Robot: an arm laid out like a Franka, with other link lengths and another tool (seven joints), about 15 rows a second.
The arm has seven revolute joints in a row. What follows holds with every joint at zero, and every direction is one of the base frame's. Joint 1 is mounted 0.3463 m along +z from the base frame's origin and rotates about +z. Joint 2 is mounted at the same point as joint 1 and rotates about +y. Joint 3 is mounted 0.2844 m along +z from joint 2 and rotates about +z. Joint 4 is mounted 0.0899 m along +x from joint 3 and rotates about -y. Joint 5 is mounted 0.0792 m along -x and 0.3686 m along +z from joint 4 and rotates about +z. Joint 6 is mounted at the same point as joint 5 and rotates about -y. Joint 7 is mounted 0.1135 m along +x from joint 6 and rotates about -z. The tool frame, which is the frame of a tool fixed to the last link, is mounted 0.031 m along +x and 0.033 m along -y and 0.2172 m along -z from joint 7; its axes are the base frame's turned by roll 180, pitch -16.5 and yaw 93 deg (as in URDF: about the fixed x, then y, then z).
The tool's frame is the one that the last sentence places.
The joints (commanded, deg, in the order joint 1, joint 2, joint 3, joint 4, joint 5, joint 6, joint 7), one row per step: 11.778 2.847 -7.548 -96.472 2.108 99.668 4.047; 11.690 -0.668 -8.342 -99.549 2.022 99.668 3.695; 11.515 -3.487 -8.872 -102.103 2.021 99.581 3.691; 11.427 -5.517 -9.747 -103.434 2.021 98.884 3.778; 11.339 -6.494 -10.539 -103.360 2.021 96.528 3.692; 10.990 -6.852 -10.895 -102.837 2.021 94.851 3.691; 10.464 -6.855 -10.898 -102.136 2.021 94.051 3.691
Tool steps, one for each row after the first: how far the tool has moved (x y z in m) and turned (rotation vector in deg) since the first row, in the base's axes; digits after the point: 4 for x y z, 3 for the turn. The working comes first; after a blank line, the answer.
Tool pose at each row, in the base's axes (x y z in m, rotation vector in deg; the steps are taken from these numbers as rounded here): 0.6240 0.0186 0.4273 -114.387 -120.318 -18.699; 0.6087 0.0072 0.4366 -114.838 -119.827 -19.612; 0.5953 -0.0015 0.4422 -115.374 -118.999 -20.298; 0.5847 -0.0122 0.4486 -116.237 -117.798 -20.802; 0.5741 -0.0214 0.4528 -116.522 -116.256 -19.700; 0.5684 -0.0285 0.4568 -116.936 -115.136 -19.044; 0.5672 -0.0338 0.4612 -117.444 -114.601 -19.043

-0.0153 -0.0114 0.0093 0.409 -0.392 -0.524; -0.0287 -0.0201 0.0149 0.855 -0.513 -1.208; -0.0393 -0.0308 0.0213 1.247 -0.462 -2.207; -0.0499 -0.0400 0.0255 1.452 0.867 -2.888; -0.0556 -0.0471 0.0295 1.543 1.670 -3.515; -0.0568 -0.0524 0.0339 1.551 1.759 -4.015
